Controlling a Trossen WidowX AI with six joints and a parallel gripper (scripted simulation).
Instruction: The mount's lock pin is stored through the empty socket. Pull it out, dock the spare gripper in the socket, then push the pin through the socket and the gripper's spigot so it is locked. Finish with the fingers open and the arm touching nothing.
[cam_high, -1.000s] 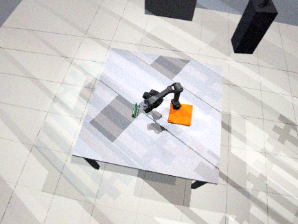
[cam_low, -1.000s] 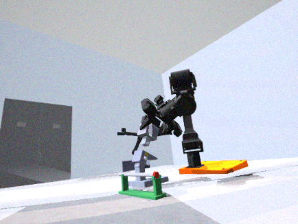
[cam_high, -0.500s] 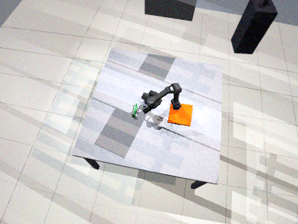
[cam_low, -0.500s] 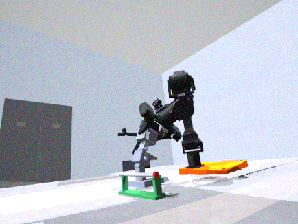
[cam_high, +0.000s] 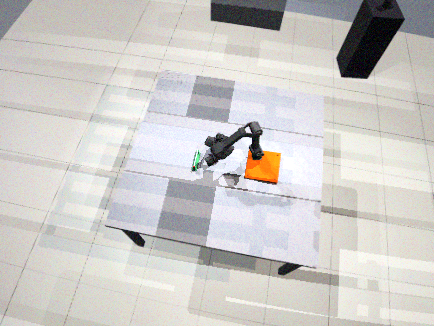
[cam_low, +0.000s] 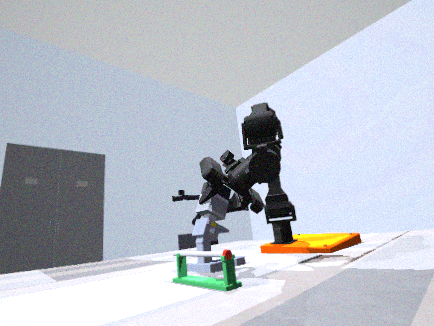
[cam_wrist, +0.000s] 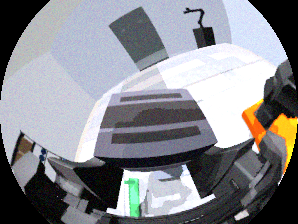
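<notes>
Now: gripper tip 14 cm short of the green rack, 11 cm above it and 10 cm to the right of it. Round my gripper tip: spare gripper (1 cm to the left); grey mount (8 cm below, 1 cm to the left, 1 cm ahead).
</notes>
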